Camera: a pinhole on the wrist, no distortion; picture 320 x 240 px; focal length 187.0 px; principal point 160.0 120.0 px. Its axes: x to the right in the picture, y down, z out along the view. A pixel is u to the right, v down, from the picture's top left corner.
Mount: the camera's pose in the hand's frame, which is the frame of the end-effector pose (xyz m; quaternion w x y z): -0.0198 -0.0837 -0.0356 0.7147 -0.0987 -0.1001 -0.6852
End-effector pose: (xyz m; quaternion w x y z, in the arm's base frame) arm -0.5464 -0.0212 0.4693 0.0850 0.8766 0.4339 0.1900
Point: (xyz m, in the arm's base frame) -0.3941 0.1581 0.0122
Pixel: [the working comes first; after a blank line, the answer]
In the camera's frame: 0.2051 0.1229 0.4803

240 168
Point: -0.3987 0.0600 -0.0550
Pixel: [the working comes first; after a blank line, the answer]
In the camera's frame: 0.1833 0.0264 0.5465

223 129
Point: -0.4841 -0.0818 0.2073
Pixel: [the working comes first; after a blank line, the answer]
In the camera's frame: 0.0004 -0.0595 0.3112

160 84
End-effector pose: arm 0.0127 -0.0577 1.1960 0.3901 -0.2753 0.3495 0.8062
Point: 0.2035 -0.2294 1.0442
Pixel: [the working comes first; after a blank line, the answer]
In the camera's frame: -0.0175 -0.0513 -0.2267

behind the camera
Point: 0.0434 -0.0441 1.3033
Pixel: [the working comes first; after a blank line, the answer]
In the camera's frame: -0.0595 -0.0645 0.1271

72 25
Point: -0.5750 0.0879 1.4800
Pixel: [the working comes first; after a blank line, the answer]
In the camera's frame: -0.4501 0.2227 0.5698

12 193
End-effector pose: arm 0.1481 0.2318 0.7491 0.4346 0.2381 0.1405 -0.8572
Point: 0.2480 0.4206 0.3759
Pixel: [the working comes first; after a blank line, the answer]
In the camera's frame: -0.1727 0.0431 -0.3597

behind the camera
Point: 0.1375 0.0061 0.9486
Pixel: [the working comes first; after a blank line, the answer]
In the camera's frame: -0.1029 0.0795 0.3515

105 162
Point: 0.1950 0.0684 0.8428
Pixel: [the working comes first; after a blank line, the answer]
In the camera's frame: -0.1542 0.0652 0.2269

33 174
